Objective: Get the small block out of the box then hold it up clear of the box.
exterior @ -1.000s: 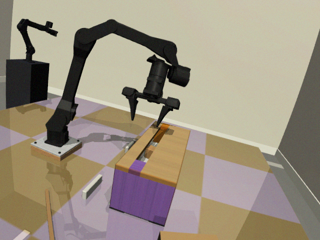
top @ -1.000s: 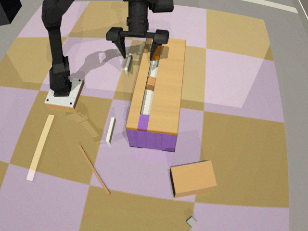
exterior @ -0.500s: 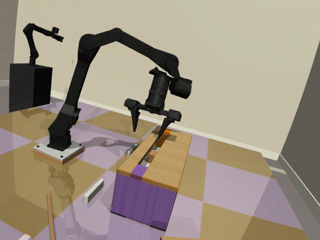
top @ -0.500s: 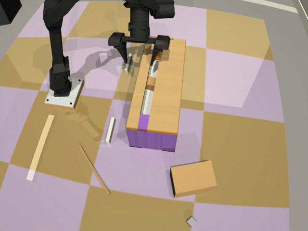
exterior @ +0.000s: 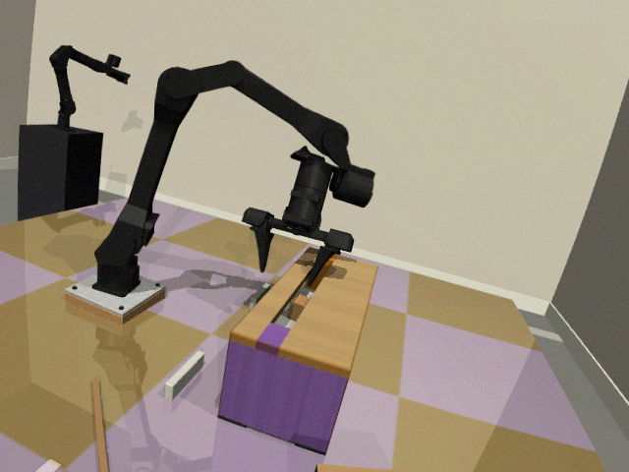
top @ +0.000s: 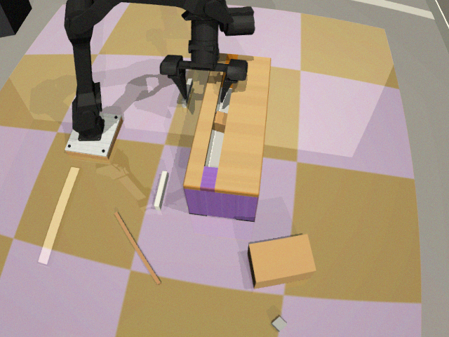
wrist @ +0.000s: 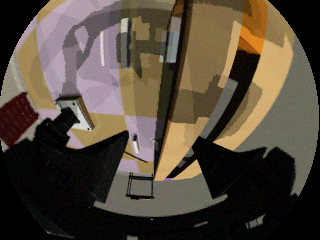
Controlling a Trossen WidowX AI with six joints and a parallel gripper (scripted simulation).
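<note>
Right now my gripper tip is 50 mm above the long box, 40 mm to the left of it and 30 mm short of it. From my gripper tip the other things lie so: tan slab (350 mm to the right, 160 mm ahead, 80 mm below); then thin wooden stick (310 mm to the right, 140 mm behind, 110 mm below); then tan block (40 mm to the right, 40 mm ahead, 30 mm below).
</note>
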